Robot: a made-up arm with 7 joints.
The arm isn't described. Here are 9 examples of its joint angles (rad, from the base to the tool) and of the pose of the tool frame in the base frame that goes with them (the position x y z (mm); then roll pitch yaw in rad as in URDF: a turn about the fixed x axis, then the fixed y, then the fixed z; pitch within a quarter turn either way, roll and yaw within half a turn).
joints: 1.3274 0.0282 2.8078 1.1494 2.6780 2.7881 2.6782
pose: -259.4 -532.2 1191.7 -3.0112 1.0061 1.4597
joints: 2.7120 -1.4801 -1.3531 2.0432 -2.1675 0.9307 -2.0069
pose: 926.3 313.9 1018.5 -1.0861 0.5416 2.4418
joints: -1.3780 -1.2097 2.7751 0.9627 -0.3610 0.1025 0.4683
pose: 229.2 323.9 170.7 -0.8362 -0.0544 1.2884
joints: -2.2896 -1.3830 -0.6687 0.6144 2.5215 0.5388 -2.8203
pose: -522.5 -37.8 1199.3 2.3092 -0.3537 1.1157
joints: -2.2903 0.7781 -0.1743 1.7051 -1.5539 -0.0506 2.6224
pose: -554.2 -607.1 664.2 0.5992 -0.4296 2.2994
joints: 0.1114 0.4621 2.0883 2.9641 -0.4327 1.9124 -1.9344
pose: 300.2 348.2 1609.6 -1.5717 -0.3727 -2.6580
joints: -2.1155 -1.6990 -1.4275 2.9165 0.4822 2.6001 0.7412
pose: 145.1 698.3 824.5 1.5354 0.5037 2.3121
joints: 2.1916 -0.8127 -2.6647 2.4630 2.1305 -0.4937 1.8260
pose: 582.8 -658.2 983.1 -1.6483 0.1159 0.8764
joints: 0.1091 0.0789 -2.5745 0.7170 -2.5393 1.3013 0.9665
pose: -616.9 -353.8 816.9 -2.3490 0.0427 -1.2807
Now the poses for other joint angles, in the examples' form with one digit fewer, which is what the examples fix.
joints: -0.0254 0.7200 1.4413 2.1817 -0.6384 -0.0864 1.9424
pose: 520 545 1477 1.617 0.782 -0.420
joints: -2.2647 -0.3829 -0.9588 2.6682 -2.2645 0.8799 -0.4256
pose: 2 370 1772 -2.864 -0.586 -2.766
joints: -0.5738 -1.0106 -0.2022 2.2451 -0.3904 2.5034 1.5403
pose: -244 -29 1485 0.220 0.142 -2.963
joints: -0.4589 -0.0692 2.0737 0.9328 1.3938 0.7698 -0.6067
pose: -73 710 698 0.588 -0.126 0.784
